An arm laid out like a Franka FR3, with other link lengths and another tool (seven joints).
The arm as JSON. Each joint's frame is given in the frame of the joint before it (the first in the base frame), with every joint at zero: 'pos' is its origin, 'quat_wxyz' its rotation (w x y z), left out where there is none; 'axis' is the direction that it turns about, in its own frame. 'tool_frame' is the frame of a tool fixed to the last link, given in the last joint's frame.
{
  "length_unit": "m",
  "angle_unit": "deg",
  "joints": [
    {
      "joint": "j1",
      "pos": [
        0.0,
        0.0,
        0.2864
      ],
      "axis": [
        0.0,
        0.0,
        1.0
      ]
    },
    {
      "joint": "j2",
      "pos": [
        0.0,
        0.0,
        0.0
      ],
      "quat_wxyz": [
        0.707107,
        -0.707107,
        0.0,
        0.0
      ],
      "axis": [
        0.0,
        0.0,
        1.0
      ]
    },
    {
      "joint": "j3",
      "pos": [
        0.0,
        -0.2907,
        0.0
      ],
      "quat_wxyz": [
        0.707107,
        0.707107,
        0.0,
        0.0
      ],
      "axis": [
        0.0,
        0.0,
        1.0
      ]
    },
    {
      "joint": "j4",
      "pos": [
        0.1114,
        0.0,
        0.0
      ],
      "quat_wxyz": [
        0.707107,
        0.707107,
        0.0,
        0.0
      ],
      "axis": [
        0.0,
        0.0,
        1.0
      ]
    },
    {
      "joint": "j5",
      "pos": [
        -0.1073,
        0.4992,
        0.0
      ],
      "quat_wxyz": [
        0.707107,
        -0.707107,
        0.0,
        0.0
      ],
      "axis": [
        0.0,
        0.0,
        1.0
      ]
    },
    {
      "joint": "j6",
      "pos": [
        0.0,
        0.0,
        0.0
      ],
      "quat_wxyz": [
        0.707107,
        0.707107,
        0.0,
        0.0
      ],
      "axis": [
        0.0,
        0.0,
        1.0
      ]
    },
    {
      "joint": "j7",
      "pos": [
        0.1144,
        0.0,
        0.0
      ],
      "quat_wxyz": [
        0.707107,
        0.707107,
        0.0,
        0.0
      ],
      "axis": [
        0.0,
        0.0,
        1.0
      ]
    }
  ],
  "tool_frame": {
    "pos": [
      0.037,
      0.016,
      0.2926
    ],
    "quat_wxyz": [
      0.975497,
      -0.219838,
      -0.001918,
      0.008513
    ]
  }
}
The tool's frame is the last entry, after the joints.
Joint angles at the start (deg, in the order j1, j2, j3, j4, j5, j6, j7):
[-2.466, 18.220, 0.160, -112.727, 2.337, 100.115, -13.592]
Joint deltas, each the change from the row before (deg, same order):
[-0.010, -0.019, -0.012, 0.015, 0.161, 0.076, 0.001]
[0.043, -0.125, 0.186, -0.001, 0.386, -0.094, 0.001]
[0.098, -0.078, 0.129, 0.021, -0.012, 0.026, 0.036]
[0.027, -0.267, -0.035, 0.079, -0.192, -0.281, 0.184]
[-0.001, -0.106, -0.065, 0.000, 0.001, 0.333, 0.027]
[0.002, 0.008, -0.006, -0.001, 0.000, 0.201, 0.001]
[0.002, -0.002, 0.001, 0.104, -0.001, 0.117, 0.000]
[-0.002, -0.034, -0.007, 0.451, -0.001, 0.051, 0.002]
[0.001, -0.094, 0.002, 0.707, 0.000, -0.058, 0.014]
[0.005, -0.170, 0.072, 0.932, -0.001, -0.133, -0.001]
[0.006, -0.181, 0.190, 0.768, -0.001, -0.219, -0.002]
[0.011, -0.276, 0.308, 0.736, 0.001, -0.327, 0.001]
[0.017, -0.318, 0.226, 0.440, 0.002, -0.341, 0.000]
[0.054, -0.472, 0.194, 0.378, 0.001, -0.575, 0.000]
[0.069, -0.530, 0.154, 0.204, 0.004, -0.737, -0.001]
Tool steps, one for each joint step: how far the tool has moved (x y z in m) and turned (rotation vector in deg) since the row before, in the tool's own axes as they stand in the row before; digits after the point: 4 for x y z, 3 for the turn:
[0.0005, -0.0001, -0.0007, 0.138, 0.110, 0.106]
[0.0004, -0.0037, -0.0030, 0.306, 0.147, -0.102]
[0.0007, -0.0018, -0.0021, -0.112, 0.161, -0.124]
[-0.0014, 0.0021, -0.0029, -0.204, -0.043, 0.141]
[0.0014, 0.0020, -0.0016, -0.079, 0.356, 0.265]
[0.0010, 0.0004, -0.0003, -0.041, 0.167, 0.086]
[0.0011, 0.0008, -0.0013, -0.049, 0.200, 0.086]
[0.0024, 0.0028, -0.0051, -0.109, 0.479, 0.214]
[0.0031, 0.0041, -0.0083, -0.153, 0.667, 0.288]
[0.0039, 0.0047, -0.0117, -0.214, 0.904, 0.289]
[0.0030, 0.0023, -0.0105, -0.183, 0.732, 0.084]
[0.0025, 0.0009, -0.0117, -0.191, 0.735, -0.047]
[0.0008, 0.0004, -0.0087, -0.126, 0.467, -0.079]
[-0.0008, 0.0003, -0.0095, -0.112, 0.340, -0.146]
[-0.0025, -0.0005, -0.0079, -0.054, 0.082, -0.234]

